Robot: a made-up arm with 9 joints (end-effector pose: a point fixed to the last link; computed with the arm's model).
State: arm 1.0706 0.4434 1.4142 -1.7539 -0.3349 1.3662 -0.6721 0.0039 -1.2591
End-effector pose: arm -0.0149 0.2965 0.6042 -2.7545 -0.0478 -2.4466
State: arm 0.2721 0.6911 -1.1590 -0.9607 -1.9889 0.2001 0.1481 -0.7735 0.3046
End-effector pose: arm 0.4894 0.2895 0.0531 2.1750 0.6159 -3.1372
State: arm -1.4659 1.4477 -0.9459 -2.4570 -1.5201 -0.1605 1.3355 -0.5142 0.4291
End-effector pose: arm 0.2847 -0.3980 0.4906 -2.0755 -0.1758 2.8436
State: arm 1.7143 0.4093 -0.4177 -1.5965 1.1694 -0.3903 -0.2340 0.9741 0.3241
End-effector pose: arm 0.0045 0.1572 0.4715 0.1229 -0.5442 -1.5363
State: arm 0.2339 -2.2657 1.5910 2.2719 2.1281 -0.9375 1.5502 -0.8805 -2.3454
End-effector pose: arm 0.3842 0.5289 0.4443 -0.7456 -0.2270 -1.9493
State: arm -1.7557 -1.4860 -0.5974 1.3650 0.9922 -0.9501 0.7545 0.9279 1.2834
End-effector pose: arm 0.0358 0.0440 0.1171 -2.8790 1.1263 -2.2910
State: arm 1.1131 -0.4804 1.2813 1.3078 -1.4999 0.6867 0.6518 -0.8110 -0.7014
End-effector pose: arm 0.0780 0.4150 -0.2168 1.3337 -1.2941 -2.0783
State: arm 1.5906 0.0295 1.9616 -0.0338 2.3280 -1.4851 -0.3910 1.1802 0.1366
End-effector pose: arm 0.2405 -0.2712 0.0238 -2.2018 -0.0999 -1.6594
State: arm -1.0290 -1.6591 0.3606 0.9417 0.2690 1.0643 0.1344 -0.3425 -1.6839
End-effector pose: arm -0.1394 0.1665 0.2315 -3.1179 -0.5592 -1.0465
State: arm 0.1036 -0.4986 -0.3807 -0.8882 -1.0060 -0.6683 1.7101 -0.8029 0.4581
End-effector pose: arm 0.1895 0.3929 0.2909 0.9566 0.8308 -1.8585
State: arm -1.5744 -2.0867 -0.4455 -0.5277 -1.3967 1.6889 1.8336 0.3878 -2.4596
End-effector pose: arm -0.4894 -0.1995 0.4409 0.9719 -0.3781 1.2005
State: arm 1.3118 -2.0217 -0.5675 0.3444 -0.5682 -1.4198 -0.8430 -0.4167 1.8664
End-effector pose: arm 0.5011 0.5268 0.1760 1.7870 0.4095 -0.8155
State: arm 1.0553 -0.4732 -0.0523 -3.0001 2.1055 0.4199 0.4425 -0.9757 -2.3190
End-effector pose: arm 0.2611 -0.6073 0.6057 -0.8120 1.0047 1.6852
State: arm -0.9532 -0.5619 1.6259 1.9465 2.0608 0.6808 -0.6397 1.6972 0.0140
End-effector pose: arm 0.4343 0.1537 0.5952 0.1368 0.9289 1.0069
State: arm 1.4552 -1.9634 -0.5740 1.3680 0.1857 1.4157 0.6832 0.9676 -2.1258
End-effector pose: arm 0.3322 0.3206 -0.1689 -0.9781 -0.8039 2.5812
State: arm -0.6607 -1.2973 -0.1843 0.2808 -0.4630 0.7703 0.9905 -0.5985 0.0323
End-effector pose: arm 0.1657 0.2875 0.4021 0.7732 0.2811 3.0521
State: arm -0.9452 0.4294 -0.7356 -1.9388 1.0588 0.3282 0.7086 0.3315 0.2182
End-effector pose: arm -0.0893 -0.1007 0.0077 1.7485 1.1379 -1.3223
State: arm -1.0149 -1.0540 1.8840 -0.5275 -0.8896 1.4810 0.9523 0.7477 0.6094
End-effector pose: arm 0.1280 -0.4134 -0.1066 -2.0854 0.1660 -2.4811
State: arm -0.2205 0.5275 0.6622 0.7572 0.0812 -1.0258 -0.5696 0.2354 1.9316
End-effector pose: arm -0.0039 0.2069 0.4234 -2.3099 0.0472 -2.3032
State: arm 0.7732 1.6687 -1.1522 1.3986 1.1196 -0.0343 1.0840 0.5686 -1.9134
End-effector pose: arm 0.0566 -0.2051 0.0879 -2.6314 -0.9017 0.0826
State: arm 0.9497 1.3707 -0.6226 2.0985 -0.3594 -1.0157 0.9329 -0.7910 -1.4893
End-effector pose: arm -0.0926 0.2695 0.1658 2.3118 -1.2486 1.6077
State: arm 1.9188 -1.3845 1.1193 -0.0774 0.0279 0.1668 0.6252 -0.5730 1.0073
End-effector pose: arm 0.0173 -0.0950 0.2722 0.9984 -1.2618 -1.4299
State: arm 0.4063 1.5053 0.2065 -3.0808 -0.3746 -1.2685 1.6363 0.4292 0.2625
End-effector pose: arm 0.2594 0.2023 0.5173 0.3240 1.2755 -2.0661
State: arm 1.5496 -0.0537 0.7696 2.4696 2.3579 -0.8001 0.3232 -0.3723 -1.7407
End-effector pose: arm 0.2350 -0.5919 0.2959 0.2595 -0.3909 1.8525
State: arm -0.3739 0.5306 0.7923 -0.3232 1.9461 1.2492 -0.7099 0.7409 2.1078
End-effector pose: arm 0.0109 -0.3883 -0.1533 0.6505 0.3119 -1.1440
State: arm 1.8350 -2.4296 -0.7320 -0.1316 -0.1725 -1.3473 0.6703 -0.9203 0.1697
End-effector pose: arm 0.4077 0.2328 -0.0298 1.0088 -0.7948 0.7113
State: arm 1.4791 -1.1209 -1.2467 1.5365 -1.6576 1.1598 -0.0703 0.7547 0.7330
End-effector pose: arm 0.5583 -0.0854 0.7732 -1.0764 0.4613 -1.2310
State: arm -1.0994 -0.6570 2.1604 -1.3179 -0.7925 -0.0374 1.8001 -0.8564 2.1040
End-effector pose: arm -0.1460 -0.0520 -0.1873 1.8835 0.3110 1.0780
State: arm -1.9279 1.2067 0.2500 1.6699 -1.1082 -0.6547 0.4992 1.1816 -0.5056
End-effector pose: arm -0.2065 0.0006 0.2197 -0.7901 -0.5589 -2.1151
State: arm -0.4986 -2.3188 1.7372 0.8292 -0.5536 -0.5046 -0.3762 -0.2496 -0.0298
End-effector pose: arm -0.0997 0.2301 0.1059 3.0884 -0.0577 0.6587
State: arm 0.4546 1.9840 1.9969 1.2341 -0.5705 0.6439 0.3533 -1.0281 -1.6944
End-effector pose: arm 0.4988 -0.1048 0.2908 -0.5146 0.8499 2.6974
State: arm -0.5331 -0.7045 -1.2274 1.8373 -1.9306 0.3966 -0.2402 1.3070 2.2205
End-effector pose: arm 0.3071 -0.2508 -0.4212 0.3963 -0.0110 1.4224
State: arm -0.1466 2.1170 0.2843 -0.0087 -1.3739 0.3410 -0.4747 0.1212 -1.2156
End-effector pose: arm 0.0821 0.3518 -0.1565 0.8728 -0.4261 -1.7197
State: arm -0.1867 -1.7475 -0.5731 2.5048 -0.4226 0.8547 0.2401 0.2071 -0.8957
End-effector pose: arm 0.5885 0.1835 0.0455 1.4286 -0.4826 -2.6147
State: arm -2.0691 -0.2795 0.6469 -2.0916 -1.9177 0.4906 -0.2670 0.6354 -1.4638
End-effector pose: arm -0.4521 0.2173 -0.1880 2.7932 -0.4852 0.1452
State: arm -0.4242 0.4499 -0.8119 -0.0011 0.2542 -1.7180 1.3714 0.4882 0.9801
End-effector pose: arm -0.1135 0.1489 0.1246 -2.3224 0.1644 -1.4992
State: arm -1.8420 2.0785 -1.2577 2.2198 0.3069 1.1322 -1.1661 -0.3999 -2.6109
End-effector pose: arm -0.0144 0.0608 0.1143 -2.6571 -0.2882 -2.7836
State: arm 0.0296 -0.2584 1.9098 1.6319 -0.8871 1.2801 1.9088 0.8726 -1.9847
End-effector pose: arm 0.1184 0.3435 0.6822 1.6970 -0.1520 -1.7834
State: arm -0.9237 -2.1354 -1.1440 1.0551 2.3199 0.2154 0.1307 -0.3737 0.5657
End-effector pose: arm -0.2007 -0.2649 0.0144 1.0506 0.4527 -1.5484
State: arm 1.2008 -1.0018 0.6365 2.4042 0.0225 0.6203 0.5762 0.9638 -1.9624
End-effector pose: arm 0.1944 0.1865 -0.1457 0.9579 -0.9537 -0.8874
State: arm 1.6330 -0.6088 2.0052 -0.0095 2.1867 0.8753 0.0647 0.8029 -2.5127
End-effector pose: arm 0.6758 -0.3358 0.4478 -2.5854 -0.4640 1.8736
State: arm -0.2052 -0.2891 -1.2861 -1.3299 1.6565 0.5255 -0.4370 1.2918 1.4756
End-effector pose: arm -0.2468 -0.1630 0.4166 0.3531 -1.2676 -1.3622
